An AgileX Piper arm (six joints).
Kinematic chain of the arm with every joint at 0, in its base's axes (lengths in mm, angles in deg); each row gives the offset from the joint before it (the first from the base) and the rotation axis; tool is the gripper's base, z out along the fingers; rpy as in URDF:
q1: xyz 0 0 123 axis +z
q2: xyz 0 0 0 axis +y
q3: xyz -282.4 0 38.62 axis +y
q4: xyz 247.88 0 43.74 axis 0.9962 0 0.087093
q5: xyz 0 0 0 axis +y
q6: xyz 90.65 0 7.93 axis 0.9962 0 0.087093
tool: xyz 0 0 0 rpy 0 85 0
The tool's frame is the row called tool.
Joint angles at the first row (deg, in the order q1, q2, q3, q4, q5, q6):
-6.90 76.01 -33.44 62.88 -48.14 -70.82
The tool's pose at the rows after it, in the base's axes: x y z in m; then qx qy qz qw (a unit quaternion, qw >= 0):
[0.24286, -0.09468, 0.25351, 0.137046, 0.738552, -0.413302, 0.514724]
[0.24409, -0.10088, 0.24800, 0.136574, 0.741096, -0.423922, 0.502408]
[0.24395, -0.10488, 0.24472, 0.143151, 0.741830, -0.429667, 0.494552]
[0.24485, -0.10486, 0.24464, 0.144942, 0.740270, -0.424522, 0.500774]
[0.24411, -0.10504, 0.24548, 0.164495, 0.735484, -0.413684, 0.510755]
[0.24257, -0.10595, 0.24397, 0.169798, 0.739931, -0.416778, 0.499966]
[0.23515, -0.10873, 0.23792, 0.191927, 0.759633, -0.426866, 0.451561]
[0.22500, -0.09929, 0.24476, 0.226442, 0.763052, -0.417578, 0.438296]
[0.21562, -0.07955, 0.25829, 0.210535, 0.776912, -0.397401, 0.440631]
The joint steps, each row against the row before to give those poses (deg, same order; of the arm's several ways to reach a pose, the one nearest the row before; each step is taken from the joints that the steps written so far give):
-1.23 1.78 0.00 -2.70 -0.64 0.00
-1.35 1.48 0.00 -0.77 -0.41 0.00
-0.75 0.82 0.00 0.23 -0.53 0.12
-0.12 0.12 0.00 -0.92 0.21 1.43
0.00 -0.19 0.00 0.29 -0.15 2.54
0.00 0.00 0.00 1.93 0.01 -1.59
0.10 -0.24 0.00 8.74 -0.10 -7.20
2.95 -3.19 0.00 9.31 -1.73 -4.80
5.10 -5.26 0.00 7.43 -0.16 -7.90

